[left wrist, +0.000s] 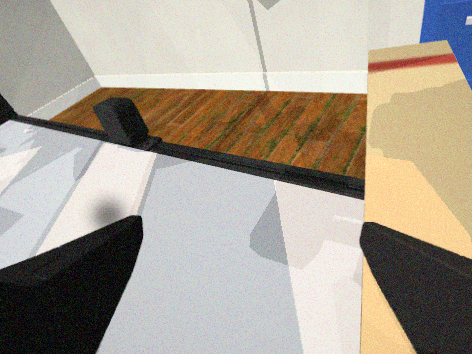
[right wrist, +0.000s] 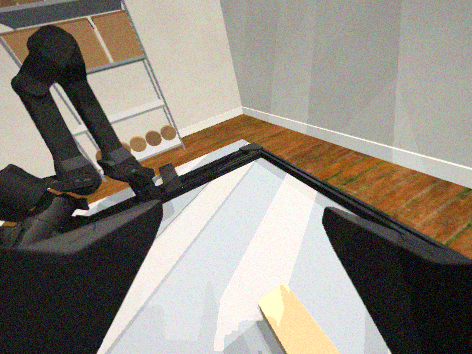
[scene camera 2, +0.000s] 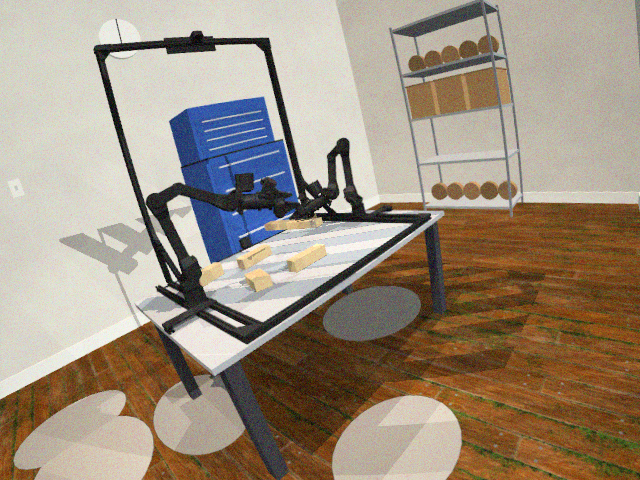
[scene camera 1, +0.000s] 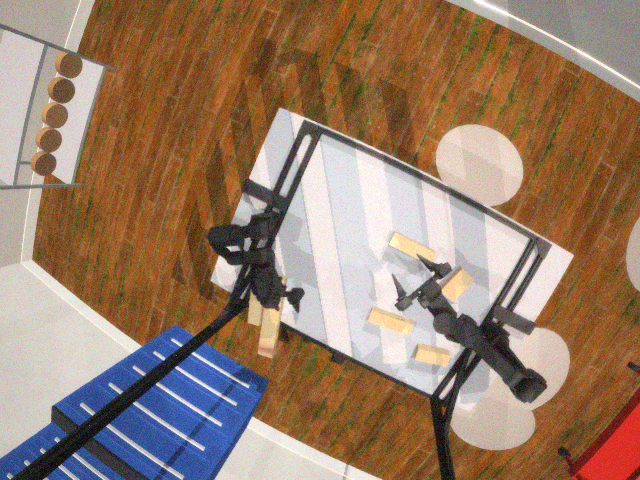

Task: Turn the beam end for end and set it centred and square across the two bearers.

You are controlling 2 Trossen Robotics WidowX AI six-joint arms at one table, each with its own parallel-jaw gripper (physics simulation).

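Places are measured from the left arm's base along level axes (x ahead, y left, z up), in centimetres.
Pixels of known places: left gripper, fingertip midpoint: (left wrist: 253, 229) (scene camera 2: 292, 219) (scene camera 1: 288, 311); right gripper, fingertip midpoint: (right wrist: 244, 210) (scene camera 2: 295, 199) (scene camera 1: 404, 263); left arm's base, origin of the base link: (right wrist: 149, 196) (scene camera 2: 359, 215) (scene camera 1: 271, 219); right arm's base, origin of the base link: (scene camera 2: 196, 301) (scene camera 1: 490, 329).
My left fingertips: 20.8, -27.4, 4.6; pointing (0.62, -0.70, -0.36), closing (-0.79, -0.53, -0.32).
For each thing: its top centre in the pictures, then the offset to it from my left fingertips, as dx, dy, dz. "pt": a spot on its surface instead. Level surfaces: height alone.
- long wooden beam, middle of its top: (left wrist: 433, 173) (scene camera 1: 270, 319) (scene camera 2: 291, 220) -5.5, -8.0, -2.7
- block, surface spot: (right wrist: 298, 323) pt +25.5, +41.6, -2.1
- table, its level: dz -6.5
The long wooden beam (scene camera 1: 270, 329) (scene camera 2: 294, 223) lies at the table's edge by the left arm and overhangs the edge. In the left wrist view the beam (left wrist: 387, 175) fills the right side and shows a red stripe near its far end. My left gripper (scene camera 1: 290, 297) (scene camera 2: 302, 210) (left wrist: 253, 229) is open and empty, right beside the beam. Two longer blocks (scene camera 1: 411, 246) (scene camera 1: 390, 320) and two short blocks (scene camera 1: 457, 284) (scene camera 1: 431, 354) lie near the right arm. My right gripper (scene camera 1: 408, 268) (scene camera 2: 290, 200) (right wrist: 244, 210) is open and empty above them; one block (right wrist: 298, 323) shows below it.
A black frame rail (scene camera 1: 413, 171) (scene camera 2: 347, 276) (left wrist: 256, 166) (right wrist: 326, 193) runs around the table (scene camera 1: 347, 229) (scene camera 2: 218, 348). A blue tool cabinet (scene camera 1: 175, 405) (scene camera 2: 223, 143) stands behind the left arm's side. A metal shelf rack (scene camera 2: 510, 119) stands by the far wall.
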